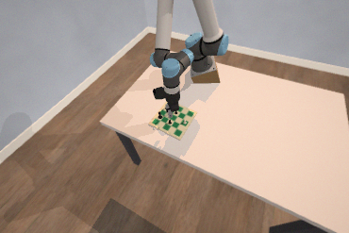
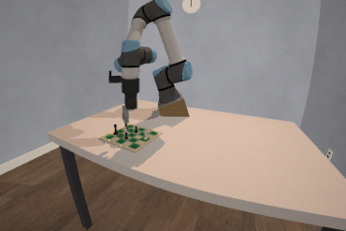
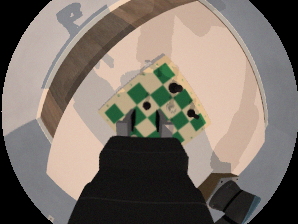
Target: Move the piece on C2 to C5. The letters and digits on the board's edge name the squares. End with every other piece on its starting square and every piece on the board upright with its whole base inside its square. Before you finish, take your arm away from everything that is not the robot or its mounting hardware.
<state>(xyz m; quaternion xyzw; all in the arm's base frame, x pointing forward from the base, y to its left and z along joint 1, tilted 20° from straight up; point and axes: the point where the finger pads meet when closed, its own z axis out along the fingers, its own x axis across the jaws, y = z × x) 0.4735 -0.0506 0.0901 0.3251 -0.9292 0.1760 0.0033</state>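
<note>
Right now my hand is 4 cm past the chessboard, 1 cm to the right of it and 11 cm above it. Also, from my hand: white piece 3 cm behind, 8 cm to the left, 9 cm below.
</note>
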